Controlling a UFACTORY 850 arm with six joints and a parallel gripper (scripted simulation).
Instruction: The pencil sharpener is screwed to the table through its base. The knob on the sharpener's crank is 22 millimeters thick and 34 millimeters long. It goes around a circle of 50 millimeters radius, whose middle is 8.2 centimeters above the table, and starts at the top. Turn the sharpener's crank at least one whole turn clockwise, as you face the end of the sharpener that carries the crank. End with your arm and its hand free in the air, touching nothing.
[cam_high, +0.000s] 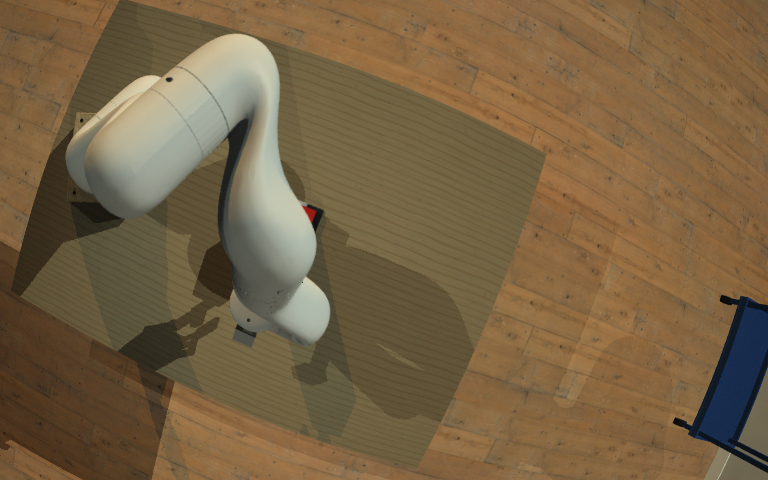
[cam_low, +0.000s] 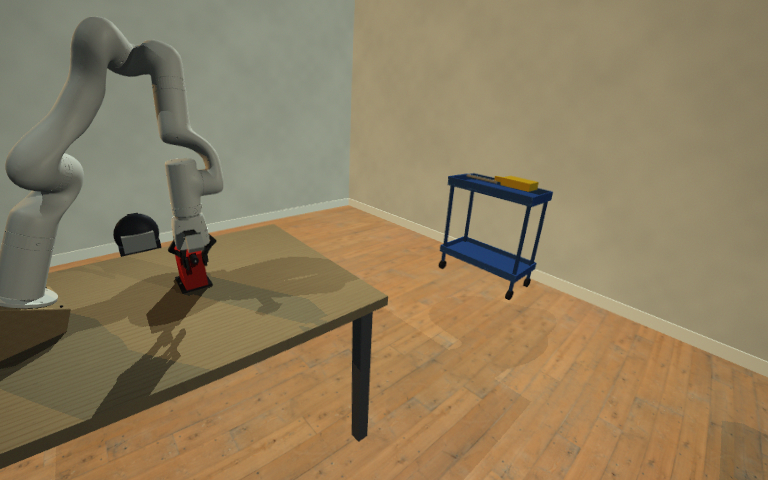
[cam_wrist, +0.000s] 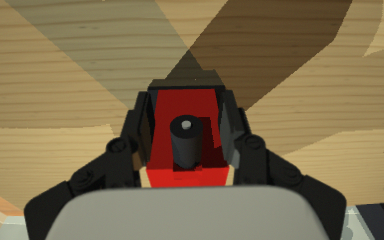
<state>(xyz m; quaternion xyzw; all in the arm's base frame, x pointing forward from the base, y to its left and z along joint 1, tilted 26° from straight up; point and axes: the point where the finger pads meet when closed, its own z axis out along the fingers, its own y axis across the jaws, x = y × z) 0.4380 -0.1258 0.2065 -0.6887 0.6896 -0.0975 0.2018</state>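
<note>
The black crank knob is 20 mm to the left of my hand.
</note>
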